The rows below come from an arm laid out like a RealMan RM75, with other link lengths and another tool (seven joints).
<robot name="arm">
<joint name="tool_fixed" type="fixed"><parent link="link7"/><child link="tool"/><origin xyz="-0.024 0.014 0.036" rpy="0 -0.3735 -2.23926"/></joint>
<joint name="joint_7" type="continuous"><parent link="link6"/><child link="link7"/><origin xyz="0 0 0.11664" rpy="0 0 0"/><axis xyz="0 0 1"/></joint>
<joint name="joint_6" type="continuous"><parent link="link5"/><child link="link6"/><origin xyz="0 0 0" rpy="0 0 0"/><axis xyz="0 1 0"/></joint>
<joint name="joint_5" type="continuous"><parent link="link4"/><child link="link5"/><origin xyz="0 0 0.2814" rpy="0 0 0"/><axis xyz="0 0 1"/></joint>
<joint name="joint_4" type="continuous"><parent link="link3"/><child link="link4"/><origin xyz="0 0 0" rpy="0 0 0"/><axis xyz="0 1 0"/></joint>
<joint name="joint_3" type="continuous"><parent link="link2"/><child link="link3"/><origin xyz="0 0 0.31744" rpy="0 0 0"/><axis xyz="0 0 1"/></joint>
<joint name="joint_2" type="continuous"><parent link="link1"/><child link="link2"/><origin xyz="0 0 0" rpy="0 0 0"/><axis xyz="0 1 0"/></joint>
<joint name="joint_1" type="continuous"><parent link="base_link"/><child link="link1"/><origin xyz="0 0 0.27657" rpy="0 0 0"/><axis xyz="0 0 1"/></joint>
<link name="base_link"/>
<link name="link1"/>
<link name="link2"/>
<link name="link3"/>
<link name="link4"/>
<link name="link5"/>
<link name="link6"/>
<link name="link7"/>
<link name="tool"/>
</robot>
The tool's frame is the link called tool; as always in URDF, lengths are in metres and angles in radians. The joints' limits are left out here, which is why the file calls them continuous.
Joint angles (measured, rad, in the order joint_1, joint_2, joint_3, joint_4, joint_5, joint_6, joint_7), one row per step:
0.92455 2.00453 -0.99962 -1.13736 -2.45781 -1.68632 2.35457
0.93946 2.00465 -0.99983 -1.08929 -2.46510 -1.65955 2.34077
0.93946 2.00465 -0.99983 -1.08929 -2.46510 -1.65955 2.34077
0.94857 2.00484 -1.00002 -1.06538 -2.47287 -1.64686 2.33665
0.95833 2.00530 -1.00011 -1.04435 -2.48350 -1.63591 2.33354
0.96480 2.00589 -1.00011 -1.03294 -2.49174 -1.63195 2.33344
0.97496 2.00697 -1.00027 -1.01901 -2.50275 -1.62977 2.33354
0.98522 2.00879 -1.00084 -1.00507 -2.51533 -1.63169 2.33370
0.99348 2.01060 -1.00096 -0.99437 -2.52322 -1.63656 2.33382
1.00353 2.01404 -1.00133 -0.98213 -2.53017 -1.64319 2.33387
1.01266 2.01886 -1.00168 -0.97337 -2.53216 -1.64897 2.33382
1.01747 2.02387 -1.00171 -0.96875 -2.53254 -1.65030 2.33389
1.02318 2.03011 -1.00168 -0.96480 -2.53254 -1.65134 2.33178
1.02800 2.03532 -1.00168 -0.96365 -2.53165 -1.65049 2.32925
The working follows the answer.
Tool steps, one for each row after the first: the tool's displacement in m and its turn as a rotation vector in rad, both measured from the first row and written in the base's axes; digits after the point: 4 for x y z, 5 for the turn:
0.0029 0.0053 -0.0083 -0.00631 -0.00270 -0.00437
0.0029 0.0053 -0.0083 -0.00631 -0.00270 -0.00437
0.0042 0.0081 -0.0126 -0.00880 -0.00787 -0.00848
0.0049 0.0106 -0.0164 -0.01051 -0.01596 -0.01161
0.0050 0.0119 -0.0187 -0.01277 -0.02261 -0.01456
0.0042 0.0132 -0.0218 -0.01820 -0.03210 -0.01673
0.0035 0.0137 -0.0254 -0.02803 -0.04384 -0.01984
0.0026 0.0134 -0.0284 -0.03940 -0.05141 -0.02233
0.0008 0.0126 -0.0326 -0.05517 -0.05787 -0.02414
-0.0023 0.0115 -0.0369 -0.07013 -0.05886 -0.02289
-0.0043 0.0106 -0.0404 -0.07857 -0.05709 -0.02173
-0.0073 0.0094 -0.0443 -0.08783 -0.05466 -0.01688
-0.0105 0.0087 -0.0471 -0.09287 -0.05162 -0.00986

Tool pose at each row, in the base's axes (x y z in m, rotation vector in rad; rounded; the steps above come from the unrounded poses):
0.1016 0.5238 0.0671 1.95567 2.09903 0.03492
0.1045 0.5291 0.0587 1.95549 2.09061 0.03002
0.1045 0.5291 0.0587 1.95549 2.09061 0.03002
0.1057 0.5318 0.0545 1.95617 2.08239 0.03160
0.1065 0.5344 0.0506 1.95502 2.07360 0.03701
0.1066 0.5357 0.0483 1.95396 2.06568 0.04047
0.1058 0.5369 0.0453 1.94907 2.05555 0.04347
0.1051 0.5374 0.0417 1.94165 2.04146 0.04383
0.1042 0.5372 0.0386 1.93449 2.03000 0.03872
0.1024 0.5364 0.0344 1.92456 2.01822 0.02820
0.0993 0.5353 0.0302 1.91431 2.01308 0.01398
0.0972 0.5343 0.0267 1.90903 2.01203 0.00388
0.0943 0.5332 0.0228 1.89981 2.01458 -0.00698
0.0911 0.5325 0.0199 1.89107 2.02122 -0.01366

